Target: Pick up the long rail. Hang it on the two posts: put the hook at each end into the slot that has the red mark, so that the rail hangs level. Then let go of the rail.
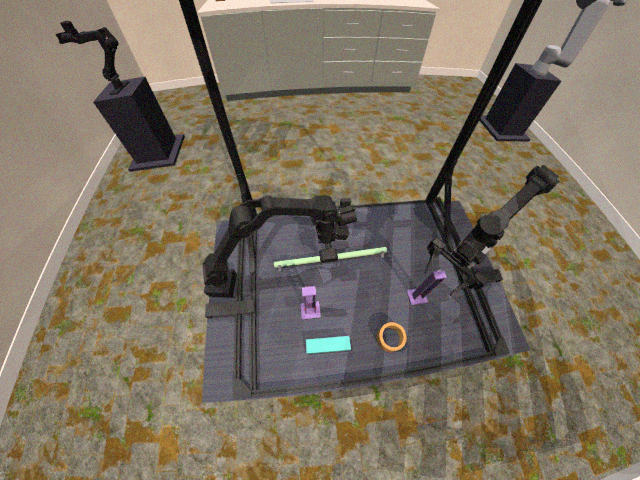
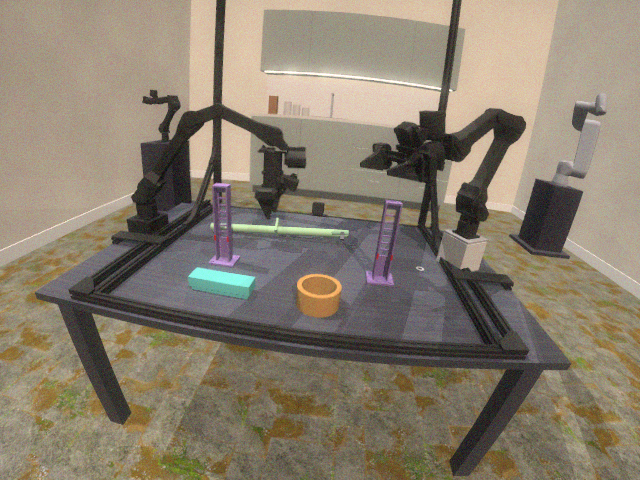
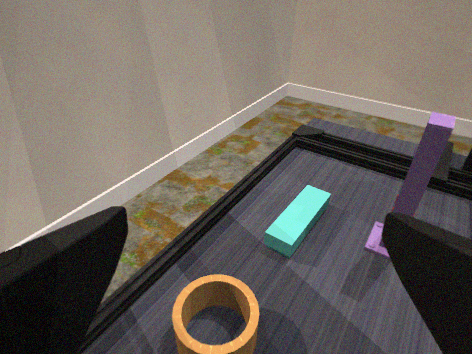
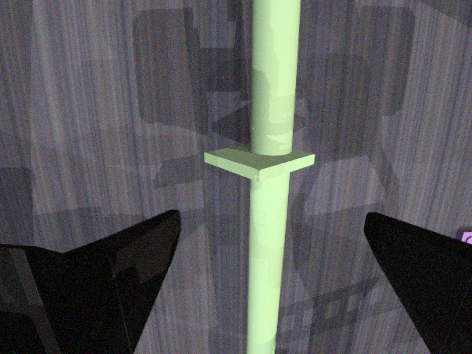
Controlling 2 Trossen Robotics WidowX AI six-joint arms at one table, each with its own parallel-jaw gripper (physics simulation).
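Frame: origin at the left arm's base, x right, y ahead, z up, level; centimetres.
Seen in the pictures: left gripper, fingertip midpoint: [image 1: 437,283] [image 2: 373,168] [image 3: 256,221]; right gripper, fingertip midpoint: [image 2: 271,215] [image 4: 272,220]; left arm's base at its link origin: [image 2: 466,234]; right arm's base at its link origin: [image 1: 218,280] [image 2: 147,216].
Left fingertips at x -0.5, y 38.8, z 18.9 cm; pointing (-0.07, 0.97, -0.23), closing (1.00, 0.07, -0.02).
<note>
Pixels of each thing's top centre, then the offset from my left fingertips to it.
- long pale green rail at its top centre: [image 4: 278,171] [image 2: 277,218] [image 1: 331,252] dx +35.2, dy +9.3, dz -23.0 cm
- turquoise block at its top centre: [image 3: 300,211] [image 2: 221,276] [image 1: 328,344] dx +8.2, dy +31.1, dz -26.0 cm
- orange ring at its top centre: [image 3: 216,310] [image 2: 319,285] [image 1: 393,336] dx -3.3, dy +11.8, dz -24.5 cm
The long pale green rail [image 1: 361,254] [image 2: 310,230] [image 4: 270,75] lies on the table behind the two posts, with a square collar near its middle and a small hook at each end. My right gripper [image 1: 328,254] [image 2: 267,212] [image 4: 272,220] is open above the rail, a finger to each side of it. The purple post at the left [image 1: 309,304] [image 2: 223,227] [image 3: 420,170] and the purple post at the right [image 1: 430,284] [image 2: 386,242] stand upright, with red marks low on their sides. My left gripper [image 2: 375,168] [image 3: 256,221] is open and empty, high near the right post.
A turquoise block [image 1: 328,344] [image 2: 221,283] [image 3: 300,217] lies in front of the left post. An orange ring [image 1: 381,336] [image 2: 318,305] [image 3: 251,320] stands in front of and between the posts. Black frame bars [image 2: 258,325] run along the table's edges.
</note>
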